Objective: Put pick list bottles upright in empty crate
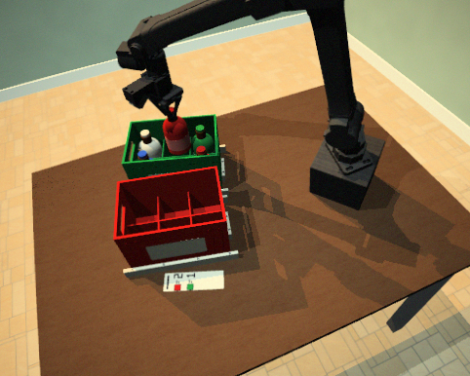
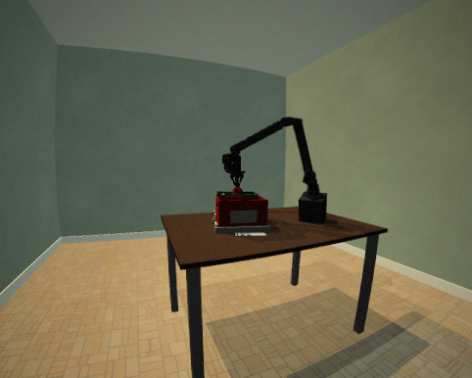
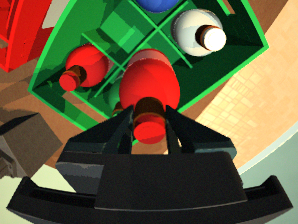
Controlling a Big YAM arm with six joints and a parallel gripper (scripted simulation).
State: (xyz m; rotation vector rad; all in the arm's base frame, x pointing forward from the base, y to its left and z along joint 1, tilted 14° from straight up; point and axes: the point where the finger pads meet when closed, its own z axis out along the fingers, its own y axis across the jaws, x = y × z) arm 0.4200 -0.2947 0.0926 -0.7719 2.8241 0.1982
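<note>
My hand is 10 mm past the red bottle and 60 mm above it. Round my hand: white bottle (90 mm ahead, 30 mm to the right, 140 mm below); green bottle (80 mm behind, 10 mm to the left, 140 mm below); green crate (10 mm ahead, 30 mm to the left, 150 mm below).
</note>
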